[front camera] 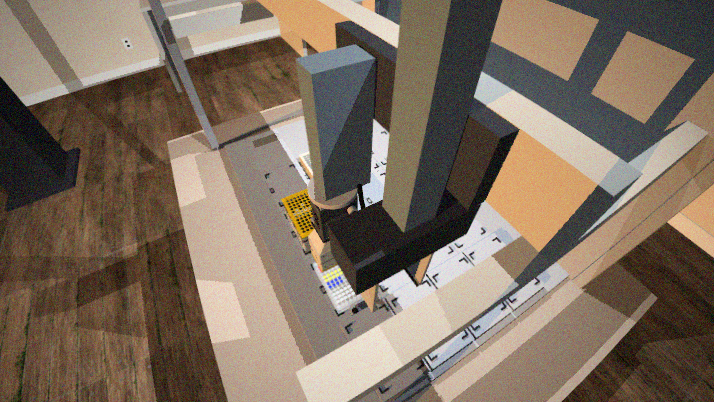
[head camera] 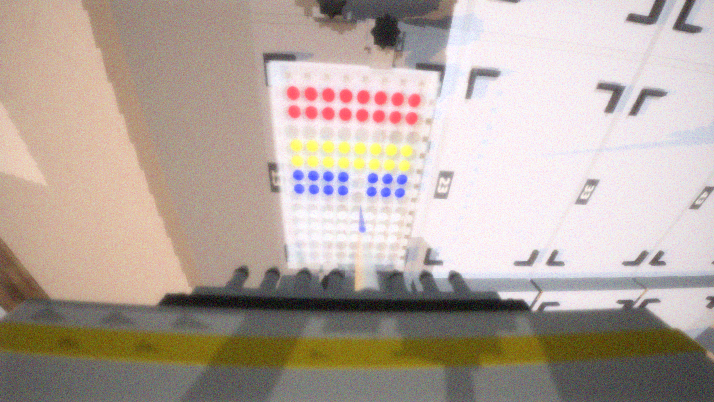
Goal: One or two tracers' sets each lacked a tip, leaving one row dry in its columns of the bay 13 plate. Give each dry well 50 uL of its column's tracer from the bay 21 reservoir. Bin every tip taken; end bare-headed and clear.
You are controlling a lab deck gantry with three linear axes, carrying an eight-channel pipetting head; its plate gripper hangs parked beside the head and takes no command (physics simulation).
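The bay 13 plate [front camera: 341,294] [head camera: 279,150] stands below and ahead of the pipetting head [front camera: 319,250]. In the head view its red and yellow lines of wells show colour in every row. The two blue lines [head camera: 328,183] both have a pale gap at the fifth well from the left. The fifth nozzle from the left carries one pale tip [head camera: 360,255], with blue liquid at its end; its end appears just below the gap, its height unclear. The other nozzles are bare. The parked plate gripper [front camera: 395,296] hangs with its fingers apart, nothing seen between them. The reservoir's identity is unclear; the bin is hidden.
A yellow tip rack [front camera: 297,212] stands behind the plate along the same deck side. The edge of a pale-rimmed tray [front camera: 304,161] shows farther back, mostly hidden by the head's column. Dark round knobs [head camera: 386,31] stand beyond the plate's far edge.
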